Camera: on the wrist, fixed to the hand. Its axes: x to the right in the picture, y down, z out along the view.
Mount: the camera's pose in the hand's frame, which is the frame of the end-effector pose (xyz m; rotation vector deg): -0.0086 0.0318 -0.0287 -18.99 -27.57 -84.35
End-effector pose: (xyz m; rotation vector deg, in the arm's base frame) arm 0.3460 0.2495 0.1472 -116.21 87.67 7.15
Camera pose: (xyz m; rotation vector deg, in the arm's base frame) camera 0.3067 0.2371 0.1618 -148.18 -26.68 13.81
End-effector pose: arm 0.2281 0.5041 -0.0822 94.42 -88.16 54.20
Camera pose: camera 0.1944 0.5310 -0.0751 122.60 -17.65 -27.72
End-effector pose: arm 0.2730 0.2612 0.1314 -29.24 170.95 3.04
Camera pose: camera 0.2674 0.2925 0.1614 -121.39 88.61 24.70
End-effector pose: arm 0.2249 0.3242 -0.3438 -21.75 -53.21 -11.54
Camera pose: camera 0.2516 0.3418 -0.3736 2.24 -86.87 -96.17
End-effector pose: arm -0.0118 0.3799 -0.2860 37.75 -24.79 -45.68
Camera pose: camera 0.0158 0.4137 -0.2859 21.90 -9.55 -137.33
